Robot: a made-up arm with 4 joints.
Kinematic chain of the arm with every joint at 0, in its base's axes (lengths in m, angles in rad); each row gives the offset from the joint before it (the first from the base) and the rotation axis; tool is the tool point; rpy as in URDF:
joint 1: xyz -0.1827 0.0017 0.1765 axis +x
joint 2: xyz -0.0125 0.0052 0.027 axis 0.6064 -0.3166 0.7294
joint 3: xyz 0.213 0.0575 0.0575 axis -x
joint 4: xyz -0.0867 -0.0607 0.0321 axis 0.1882 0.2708 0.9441
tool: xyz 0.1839 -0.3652 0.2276 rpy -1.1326 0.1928 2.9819
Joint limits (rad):
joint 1: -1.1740..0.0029
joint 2: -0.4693..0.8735
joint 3: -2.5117..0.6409
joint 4: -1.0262..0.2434
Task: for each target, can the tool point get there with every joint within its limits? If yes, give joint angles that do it. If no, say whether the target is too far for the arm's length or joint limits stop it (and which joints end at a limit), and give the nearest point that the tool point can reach.
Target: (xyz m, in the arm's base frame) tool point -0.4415 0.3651 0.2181
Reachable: no: joint limits stop it (at a limit: joint 1, joint 3, joint 4) | nearest point -0.2900 0.5169 0.3683 | short by 0.262 m
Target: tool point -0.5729 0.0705 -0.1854
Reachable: no: joint limits stop it (at a limit: joint 1, joint 2, joint 4) | nearest point -0.3610 -0.0043 -0.1927 | short by 0.225 m
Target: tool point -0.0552 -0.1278 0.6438
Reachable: yes | joints -0.9157 0.4633 -0.2315 -0.6782
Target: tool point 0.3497 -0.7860 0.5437
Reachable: no: too far | nearest point 0.1208 -0.4228 0.4195 | short by 0.447 m
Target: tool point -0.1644 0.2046 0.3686
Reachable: no: joint limits stop it (at a limit: joint 1, joint 2) | nearest point -0.3030 0.3445 0.5390 | short by 0.260 m
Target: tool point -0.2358 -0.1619 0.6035
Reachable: yes | joints -0.8709 0.1325 -0.5041 -0.9246
